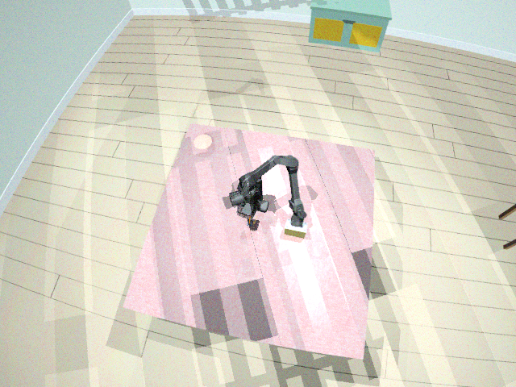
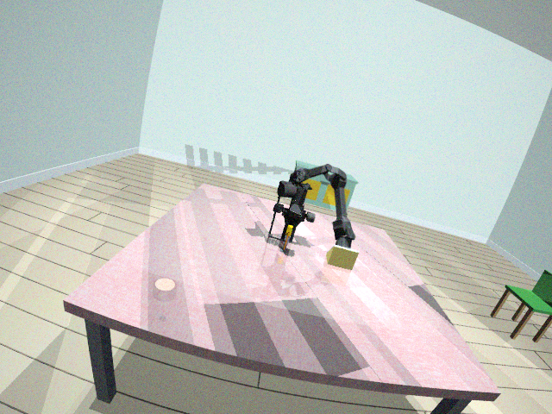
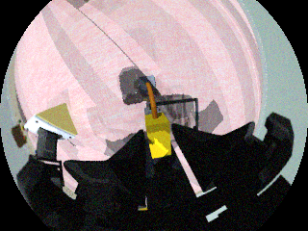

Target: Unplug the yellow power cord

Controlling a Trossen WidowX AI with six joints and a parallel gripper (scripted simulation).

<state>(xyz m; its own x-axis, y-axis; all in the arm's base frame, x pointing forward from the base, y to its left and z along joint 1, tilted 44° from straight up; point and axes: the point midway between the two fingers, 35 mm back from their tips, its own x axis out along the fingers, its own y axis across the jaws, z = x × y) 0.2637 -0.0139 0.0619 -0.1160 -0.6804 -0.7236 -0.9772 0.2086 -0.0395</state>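
Now: gripper tip 3 cm to the left of the yellow plug.
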